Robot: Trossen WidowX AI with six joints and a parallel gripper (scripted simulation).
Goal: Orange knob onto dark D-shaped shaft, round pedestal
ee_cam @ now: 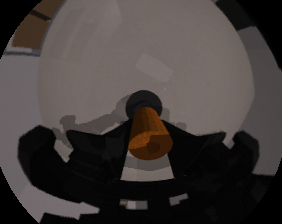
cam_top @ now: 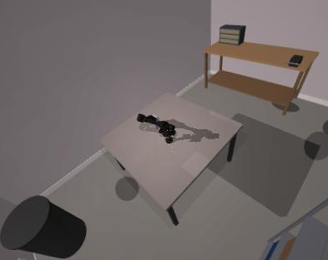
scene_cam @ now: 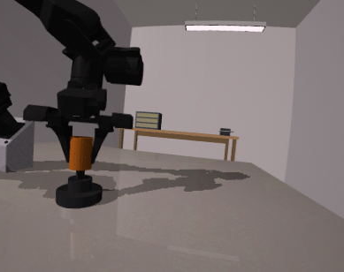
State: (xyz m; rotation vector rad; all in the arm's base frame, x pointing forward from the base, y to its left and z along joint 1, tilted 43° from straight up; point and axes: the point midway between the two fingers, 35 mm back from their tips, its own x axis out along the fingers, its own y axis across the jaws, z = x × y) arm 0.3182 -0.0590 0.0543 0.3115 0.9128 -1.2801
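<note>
The orange knob lies 20 mm above my gripper tip. Also, from my gripper tip: dark shaft (40 mm below).
</note>
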